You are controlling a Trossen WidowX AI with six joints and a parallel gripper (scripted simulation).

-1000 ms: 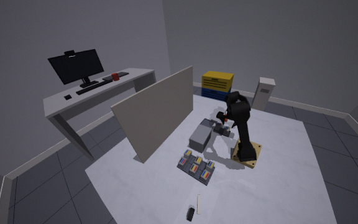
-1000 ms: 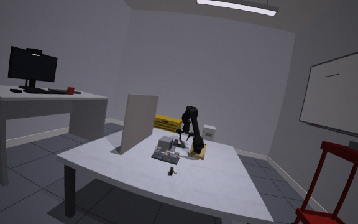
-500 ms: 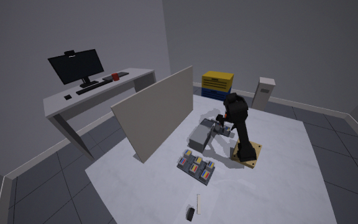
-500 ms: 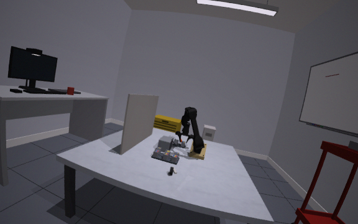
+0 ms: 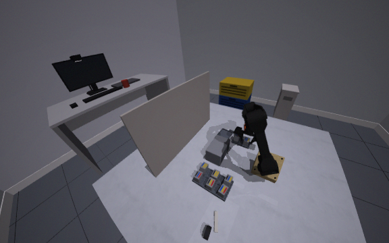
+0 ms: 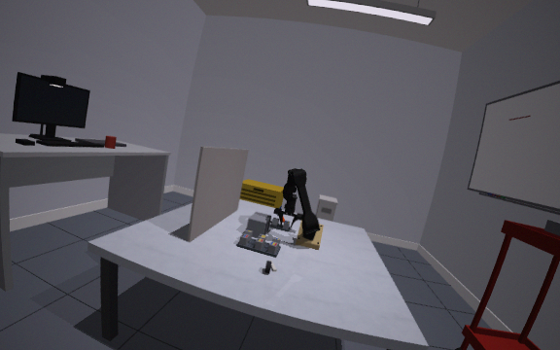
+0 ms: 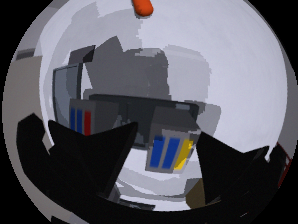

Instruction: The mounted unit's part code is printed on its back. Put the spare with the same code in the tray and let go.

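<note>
Right now my gripper tip is 20 mm below the grey spare. The rest, counted from my gripper tip: tall grey panel (370 mm ahead, 220 mm to the left, 200 mm above); grey mounted unit (120 mm ahead, 210 mm to the left, 30 mm above); white stick (70 mm behind, 530 mm to the left, 20 mm below).
</note>
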